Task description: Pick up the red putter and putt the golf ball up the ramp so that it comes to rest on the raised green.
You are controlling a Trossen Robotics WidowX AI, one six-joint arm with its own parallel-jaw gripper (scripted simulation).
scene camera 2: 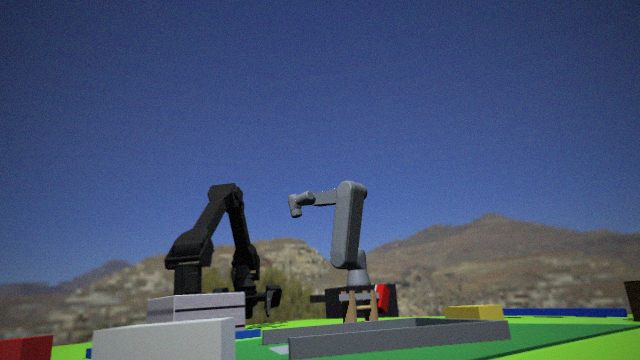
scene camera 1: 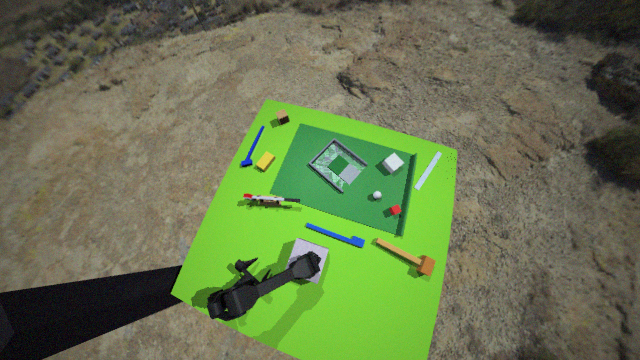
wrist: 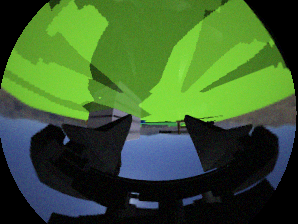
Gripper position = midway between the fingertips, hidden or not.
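There's a dark green mat (scene camera 1: 296, 179) to be seen. Then scene camera 2 gives me my gripper (scene camera 2: 252, 317), which is open and holding nothing, along with a yellow block (scene camera 2: 478, 312) and a blue putter (scene camera 2: 600, 312). From the wrist I see my gripper (wrist: 158, 117) again, but the wrist view misses the yellow block, hidden by my gripper.
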